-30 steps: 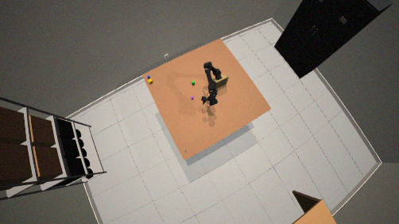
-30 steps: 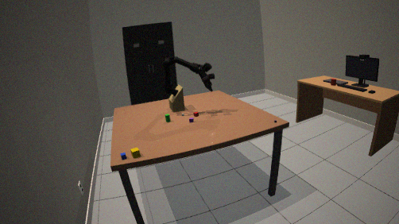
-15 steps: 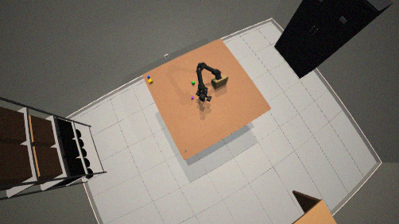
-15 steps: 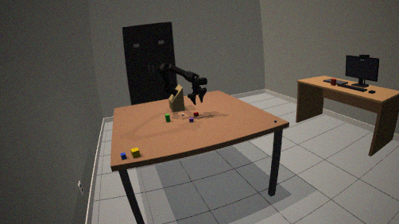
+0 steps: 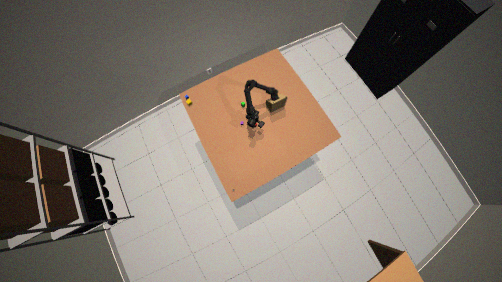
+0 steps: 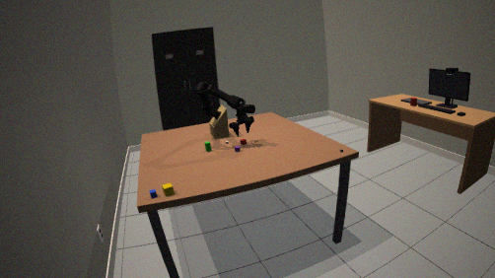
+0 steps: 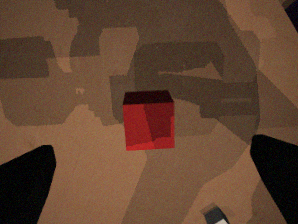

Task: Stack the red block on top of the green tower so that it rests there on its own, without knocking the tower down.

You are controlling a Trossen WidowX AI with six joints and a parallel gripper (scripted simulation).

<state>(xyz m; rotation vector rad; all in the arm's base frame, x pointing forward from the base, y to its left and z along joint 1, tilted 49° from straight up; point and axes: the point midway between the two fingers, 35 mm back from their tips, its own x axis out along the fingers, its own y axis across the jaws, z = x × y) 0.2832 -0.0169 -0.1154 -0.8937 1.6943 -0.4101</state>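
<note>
My gripper tip is 50 mm above the red block and 10 mm past it. Round my gripper tip: yellow block 600 mm to the right, 460 mm ahead, 50 mm below; tiny white cube 90 mm to the right, 80 mm behind, 60 mm below; purple cube 100 mm ahead, 90 mm to the right, 50 mm below.
</note>
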